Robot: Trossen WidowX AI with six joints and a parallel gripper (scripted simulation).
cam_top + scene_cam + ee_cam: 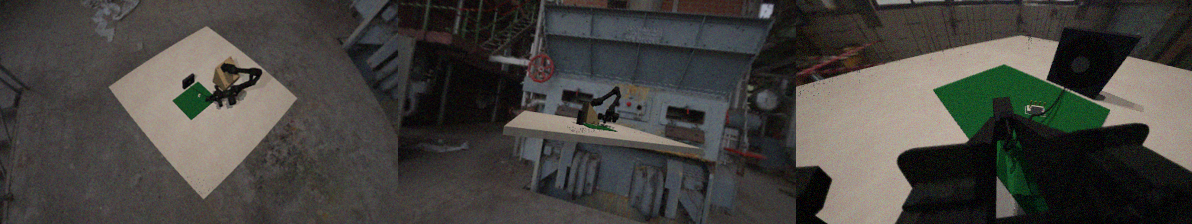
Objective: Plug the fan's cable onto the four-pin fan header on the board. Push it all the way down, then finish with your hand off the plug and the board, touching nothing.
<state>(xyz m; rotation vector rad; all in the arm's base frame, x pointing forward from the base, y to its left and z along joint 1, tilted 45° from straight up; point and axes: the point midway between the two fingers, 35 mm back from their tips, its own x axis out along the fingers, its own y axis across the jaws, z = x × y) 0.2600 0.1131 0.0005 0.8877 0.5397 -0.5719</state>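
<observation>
The green board is 10 cm to the right of my gripper tip, 8 cm below it and 6 cm ahead of it. From my gripper tip the other things lie so: black fan 24 cm to the right, 2 cm behind; then black plug 1 cm below.
</observation>
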